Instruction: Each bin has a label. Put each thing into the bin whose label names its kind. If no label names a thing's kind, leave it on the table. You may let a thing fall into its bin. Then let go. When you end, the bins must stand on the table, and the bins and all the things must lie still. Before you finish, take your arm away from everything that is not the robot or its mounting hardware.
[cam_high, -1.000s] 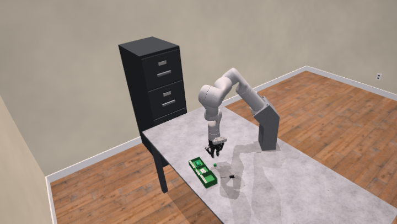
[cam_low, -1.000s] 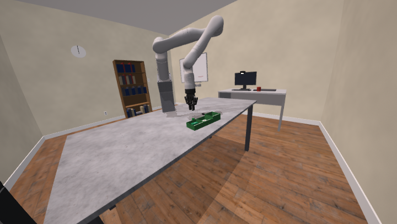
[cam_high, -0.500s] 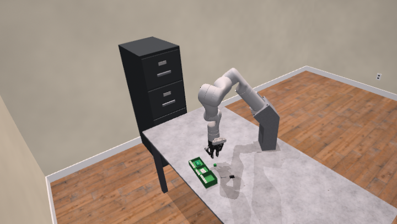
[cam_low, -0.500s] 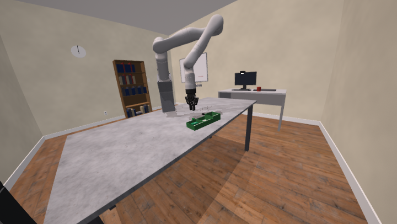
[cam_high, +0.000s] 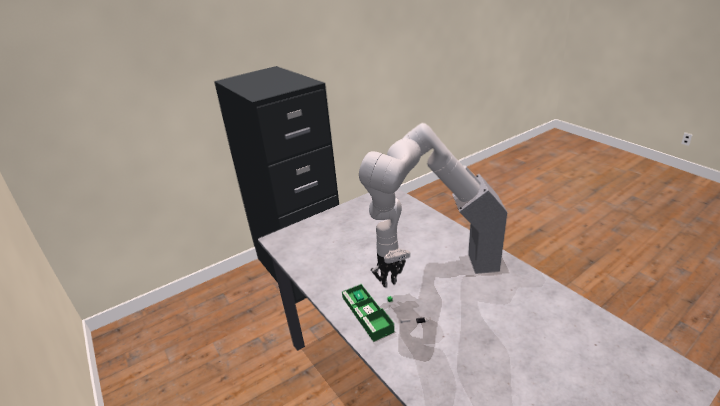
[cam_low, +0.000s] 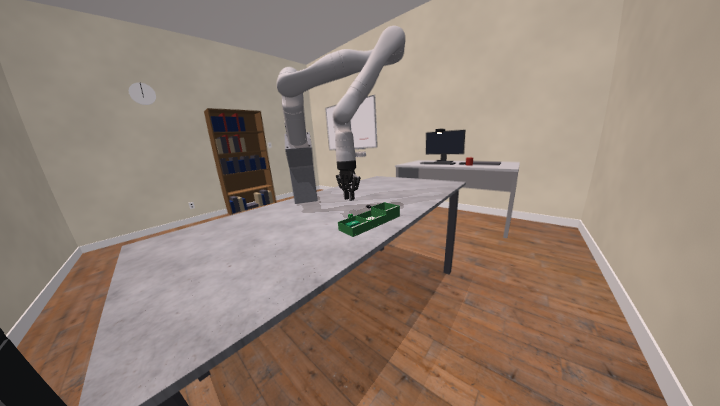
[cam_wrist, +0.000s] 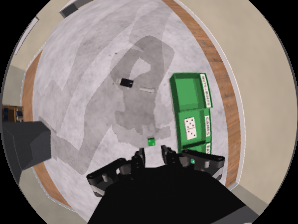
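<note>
The small green cube lies 9 cm below my hand. From my hand the other things lie so: white piece: 10 cm ahead, 1 cm to the right, 9 cm below; grey pin: 5 cm ahead, 11 cm to the left, 9 cm below; green bin row: 11 cm ahead, 2 cm to the right, 8 cm below.
</note>
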